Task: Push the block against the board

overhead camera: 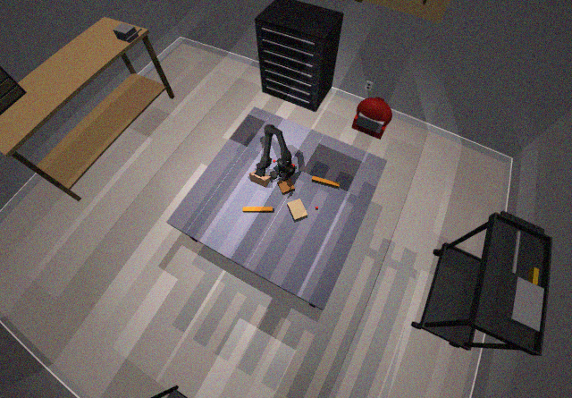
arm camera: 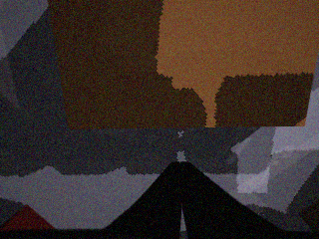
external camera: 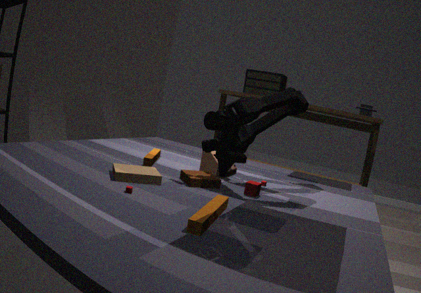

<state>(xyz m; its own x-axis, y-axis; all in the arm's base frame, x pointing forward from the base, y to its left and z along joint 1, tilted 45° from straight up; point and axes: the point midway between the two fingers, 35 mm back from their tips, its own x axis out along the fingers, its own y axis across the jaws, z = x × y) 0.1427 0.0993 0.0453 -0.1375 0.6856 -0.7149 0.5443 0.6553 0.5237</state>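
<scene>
Right now the darker brown block is 6 cm ahead of my gripper tip, 4 cm to the right of it and 1 cm below it. The rest, counted from my gripper tip: board: 24 cm ahead, 16 cm to the right, 1 cm below.
</scene>
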